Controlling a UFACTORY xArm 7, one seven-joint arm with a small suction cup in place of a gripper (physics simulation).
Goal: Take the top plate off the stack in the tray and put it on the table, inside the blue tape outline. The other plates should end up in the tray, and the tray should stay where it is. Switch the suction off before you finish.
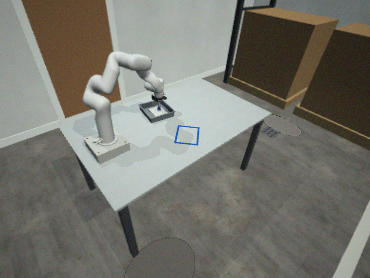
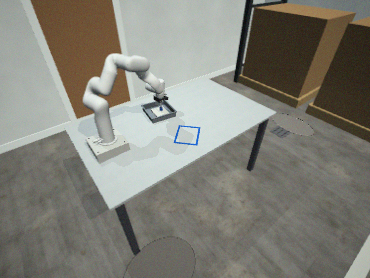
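Seen in the pictures: end effector, tool point: (image 1: 159,109) (image 2: 161,109); arm's base, origin of the base link: (image 1: 107,140) (image 2: 108,140).
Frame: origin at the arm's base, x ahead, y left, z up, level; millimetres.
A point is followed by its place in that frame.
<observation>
The grey tray (image 1: 163,118) @(y -6, x 495, z -57 mm) (image 2: 165,119) @(y -6, x 499, z -66 mm) stands towards the back of the table, in front of the arm's wrist. A pale, flat top plate (image 1: 155,112) @(y 96, x 499, z -48 mm) (image 2: 156,113) @(y 94, x 485, z -49 mm) shows inside it; the edges of any plates below are too small to tell apart. My suction cup (image 1: 159,108) (image 2: 161,108), blue and small, points down inside the tray and appears to be at the top plate's surface. Whether it touches or grips the plate cannot be told. The blue tape outline (image 1: 186,144) @(y -346, x 401, z -65 mm) (image 2: 186,144) @(y -352, x 403, z -63 mm) lies on the table, nearer the front edge than the tray, with no plate inside it.
The arm's pale base block (image 1: 114,152) @(y -103, x -21, z -28 mm) (image 2: 114,151) @(y -104, x -16, z -24 mm) stands at the left of the table (image 1: 220,107) @(y -218, x 1004, z -68 mm) (image 2: 225,107) @(y -234, x 1009, z -68 mm). The tray walls surround the cup on all sides. Large brown boxes (image 1: 275,55) (image 2: 290,52) stand on the floor behind the table at the right.
</observation>
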